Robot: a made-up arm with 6 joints.
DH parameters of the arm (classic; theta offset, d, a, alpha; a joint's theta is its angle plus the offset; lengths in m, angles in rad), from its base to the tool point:
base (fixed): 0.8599 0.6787 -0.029 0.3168
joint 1: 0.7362 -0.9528 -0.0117 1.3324
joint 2: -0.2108 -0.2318 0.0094 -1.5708
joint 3: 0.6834 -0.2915 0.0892 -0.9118
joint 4: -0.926 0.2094 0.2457 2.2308
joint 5: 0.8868 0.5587 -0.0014 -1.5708
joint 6: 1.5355 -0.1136 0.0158 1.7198
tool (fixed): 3.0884 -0.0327 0 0
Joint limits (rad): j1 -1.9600..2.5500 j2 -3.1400..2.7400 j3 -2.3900..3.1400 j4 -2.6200..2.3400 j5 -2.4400..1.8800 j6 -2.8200..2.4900
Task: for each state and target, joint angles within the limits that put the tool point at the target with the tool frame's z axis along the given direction. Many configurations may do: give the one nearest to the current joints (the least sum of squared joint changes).
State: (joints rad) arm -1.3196 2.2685 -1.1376 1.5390 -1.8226 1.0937
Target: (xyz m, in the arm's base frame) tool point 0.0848 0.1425 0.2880 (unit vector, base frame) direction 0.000 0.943 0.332
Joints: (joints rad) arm -1.0419 2.2712 -1.2197 2.1068 -1.0060 0.7903
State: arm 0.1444 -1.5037 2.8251 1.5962 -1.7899 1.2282
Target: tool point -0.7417 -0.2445 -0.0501 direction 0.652 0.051 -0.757
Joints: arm -0.0636 -0.6083 2.7245 1.3108 -1.9401 1.2428
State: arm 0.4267 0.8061 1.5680 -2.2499 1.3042 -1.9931
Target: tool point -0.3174 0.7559 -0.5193 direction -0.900 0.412 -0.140
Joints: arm 0.2999 0.5803 1.8463 -1.8371 0.5367 -2.6309
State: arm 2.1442 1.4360 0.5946 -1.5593 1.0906 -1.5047
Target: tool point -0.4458 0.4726 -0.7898 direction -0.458 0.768 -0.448
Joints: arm 1.3726 0.8392 0.3724 -1.9023 1.2439 -1.6619
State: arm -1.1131 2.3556 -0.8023 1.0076 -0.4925 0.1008
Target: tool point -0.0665 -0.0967 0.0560 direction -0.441 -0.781 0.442
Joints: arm -0.9977 2.6454 -1.2999 1.2458 -0.2452 -0.0384
